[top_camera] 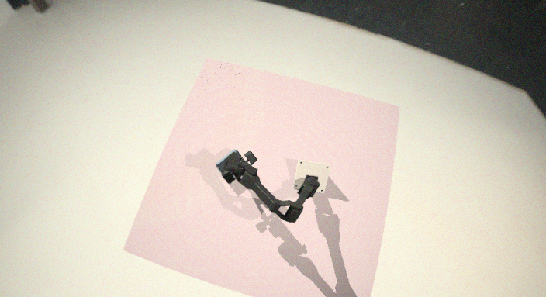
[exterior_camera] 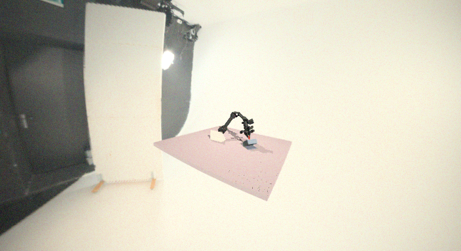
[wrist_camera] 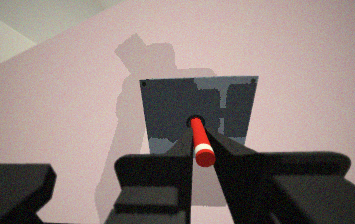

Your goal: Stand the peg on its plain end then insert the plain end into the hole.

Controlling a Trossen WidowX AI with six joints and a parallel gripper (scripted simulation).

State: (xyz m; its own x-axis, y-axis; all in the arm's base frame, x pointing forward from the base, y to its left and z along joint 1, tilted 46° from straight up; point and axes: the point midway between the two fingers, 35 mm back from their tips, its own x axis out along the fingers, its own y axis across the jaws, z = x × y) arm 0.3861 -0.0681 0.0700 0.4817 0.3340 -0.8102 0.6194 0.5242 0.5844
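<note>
My gripper tip is 20 mm short of the panel, 20 mm to the left of it and 40 mm above it. From my gripper tip the other things lie so: red peg 10 mm behind, 10 mm to the left, 10 mm above.
</note>
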